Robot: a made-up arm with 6 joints. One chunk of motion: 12 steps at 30 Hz.
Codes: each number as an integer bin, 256 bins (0 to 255) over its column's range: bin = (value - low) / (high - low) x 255, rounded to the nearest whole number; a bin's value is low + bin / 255 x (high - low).
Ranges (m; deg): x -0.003..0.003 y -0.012..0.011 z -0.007..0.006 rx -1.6..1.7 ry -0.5..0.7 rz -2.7..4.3
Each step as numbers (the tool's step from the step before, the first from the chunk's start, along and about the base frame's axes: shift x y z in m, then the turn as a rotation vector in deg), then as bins.
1 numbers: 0.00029 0.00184 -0.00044 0.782 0.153 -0.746
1 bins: 140 153 129 184 139 71
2 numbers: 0.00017 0.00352 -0.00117 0.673 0.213 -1.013
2 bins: 135 172 114 176 152 61
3 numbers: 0.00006 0.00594 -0.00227 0.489 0.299 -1.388
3 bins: 130 199 93 161 170 48
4 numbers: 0.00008 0.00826 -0.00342 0.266 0.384 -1.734
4 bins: 131 225 70 144 188 35
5 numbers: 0.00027 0.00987 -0.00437 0.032 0.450 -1.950
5 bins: 139 242 52 126 202 27
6 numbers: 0.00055 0.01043 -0.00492 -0.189 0.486 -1.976
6 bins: 151 249 41 109 210 26
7 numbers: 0.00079 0.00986 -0.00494 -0.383 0.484 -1.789
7 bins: 161 242 40 94 209 33
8 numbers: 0.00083 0.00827 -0.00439 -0.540 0.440 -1.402
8 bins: 163 225 51 82 200 47
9 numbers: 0.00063 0.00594 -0.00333 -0.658 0.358 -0.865
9 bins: 154 199 72 73 182 67
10 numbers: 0.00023 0.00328 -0.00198 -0.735 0.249 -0.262
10 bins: 137 169 98 67 159 89
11 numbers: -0.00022 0.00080 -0.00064 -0.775 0.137 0.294
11 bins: 118 142 125 64 135 109
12 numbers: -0.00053 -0.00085 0.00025 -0.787 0.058 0.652
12 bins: 105 124 142 63 119 122
